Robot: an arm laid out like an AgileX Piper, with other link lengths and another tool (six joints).
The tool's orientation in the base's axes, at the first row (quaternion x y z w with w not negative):
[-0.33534 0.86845 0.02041 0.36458]
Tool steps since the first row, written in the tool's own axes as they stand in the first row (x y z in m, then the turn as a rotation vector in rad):
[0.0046 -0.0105 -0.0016 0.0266 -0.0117 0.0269]
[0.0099 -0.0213 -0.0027 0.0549 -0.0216 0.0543]
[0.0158 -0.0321 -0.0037 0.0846 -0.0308 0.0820]
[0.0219 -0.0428 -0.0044 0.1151 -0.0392 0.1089]
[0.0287 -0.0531 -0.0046 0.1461 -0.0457 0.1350]
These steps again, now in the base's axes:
[0.0029 -0.0112 0.0004 0.0101 -0.0166 -0.0345]
[0.0060 -0.0229 0.0000 0.0186 -0.0327 -0.0708]
[0.0088 -0.0349 -0.0008 0.0261 -0.0489 -0.1084]
[0.0117 -0.0468 -0.0020 0.0323 -0.0652 -0.1461]
[0.0143 -0.0587 -0.0041 0.0365 -0.0805 -0.1840]

